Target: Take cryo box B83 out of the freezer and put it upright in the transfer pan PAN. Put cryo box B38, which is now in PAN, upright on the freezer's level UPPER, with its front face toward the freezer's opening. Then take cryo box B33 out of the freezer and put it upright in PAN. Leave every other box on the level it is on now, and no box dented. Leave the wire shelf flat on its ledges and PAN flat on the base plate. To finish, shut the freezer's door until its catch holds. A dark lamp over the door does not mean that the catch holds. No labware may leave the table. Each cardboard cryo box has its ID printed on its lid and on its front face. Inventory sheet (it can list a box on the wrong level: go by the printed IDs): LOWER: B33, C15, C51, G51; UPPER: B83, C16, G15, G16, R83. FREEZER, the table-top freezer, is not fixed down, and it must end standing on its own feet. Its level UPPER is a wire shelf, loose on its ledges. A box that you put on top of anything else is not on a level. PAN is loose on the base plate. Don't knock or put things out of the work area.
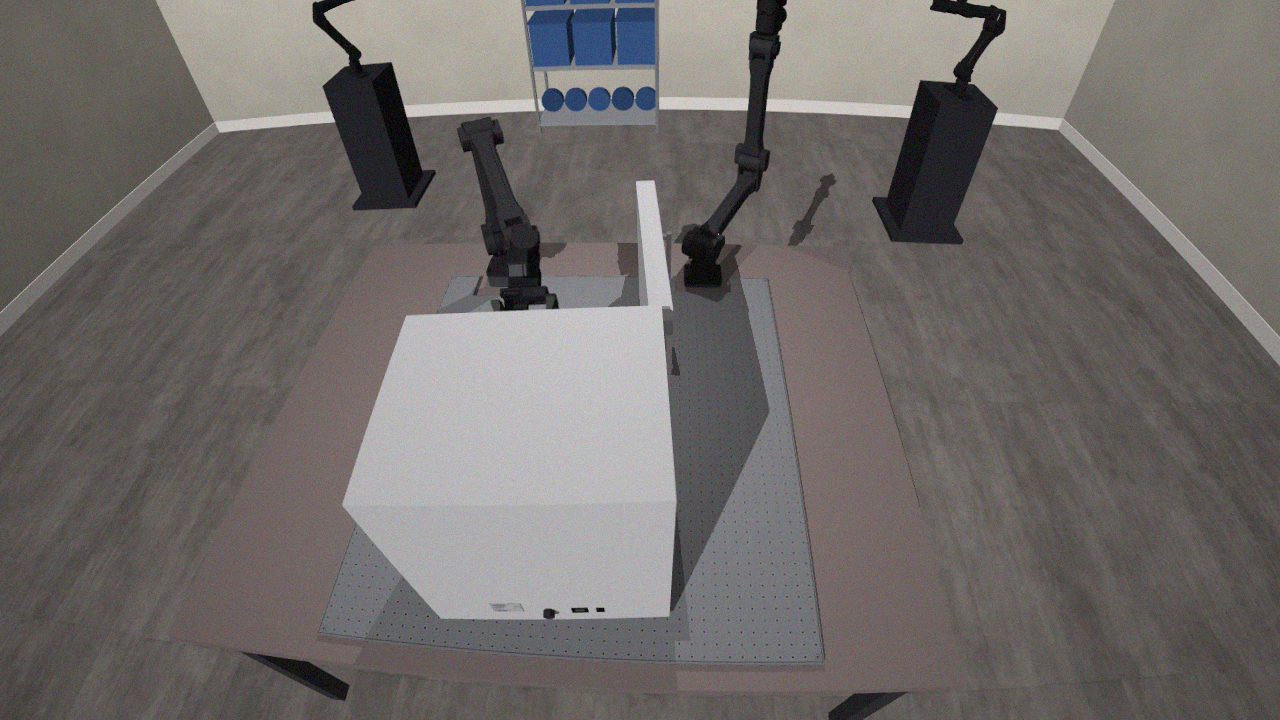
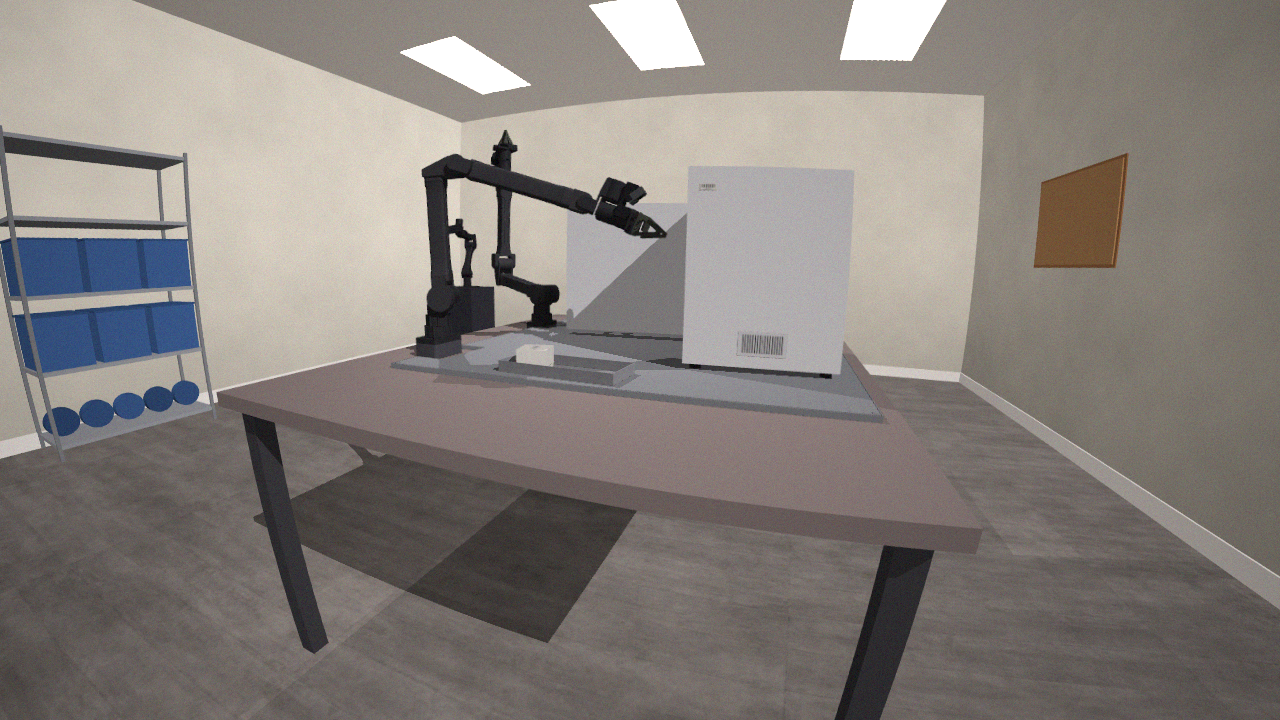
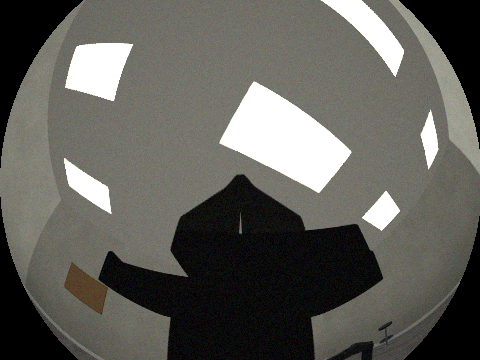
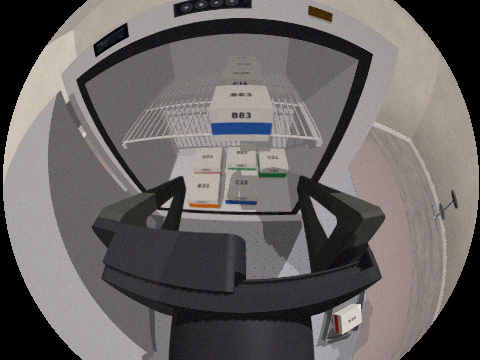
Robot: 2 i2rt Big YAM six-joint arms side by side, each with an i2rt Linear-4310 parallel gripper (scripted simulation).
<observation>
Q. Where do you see a freezer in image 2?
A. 768, 249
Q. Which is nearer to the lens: the green-banded cryo box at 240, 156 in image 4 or the orange-banded cryo box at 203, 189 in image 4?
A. The orange-banded cryo box.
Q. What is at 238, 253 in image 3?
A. My left gripper.
</observation>
